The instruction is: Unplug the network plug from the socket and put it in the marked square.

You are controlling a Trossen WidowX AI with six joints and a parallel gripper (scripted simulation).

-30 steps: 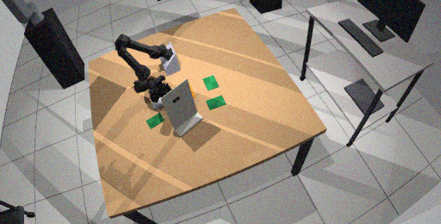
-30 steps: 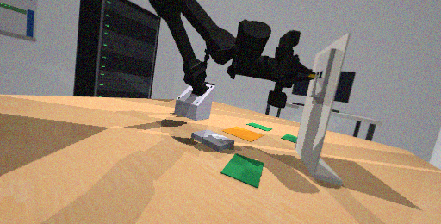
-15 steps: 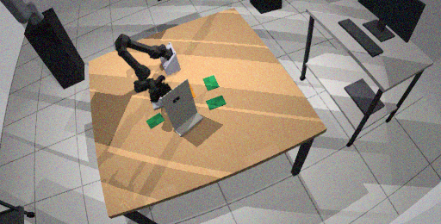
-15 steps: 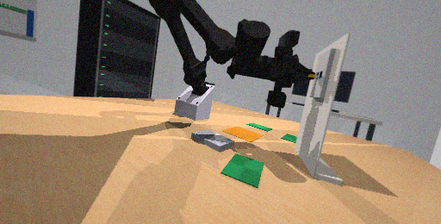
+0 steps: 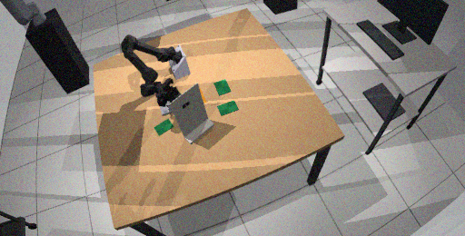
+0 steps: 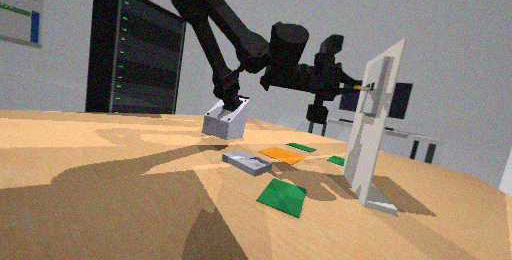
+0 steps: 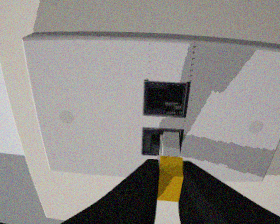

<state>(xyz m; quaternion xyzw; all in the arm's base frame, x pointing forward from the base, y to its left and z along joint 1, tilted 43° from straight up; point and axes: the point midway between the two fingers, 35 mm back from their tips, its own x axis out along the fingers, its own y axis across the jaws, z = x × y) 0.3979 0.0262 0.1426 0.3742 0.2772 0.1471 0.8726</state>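
The orange marked square is 23 cm below my gripper tip, 18 cm behind it and 6 cm to the left of it. Also, from my gripper tip: grey upright panel (9 cm below, 3 cm ahead, 1 cm to the left); network plug (1 cm ahead); green patch (23 cm below, 21 cm to the left, 3 cm behind).
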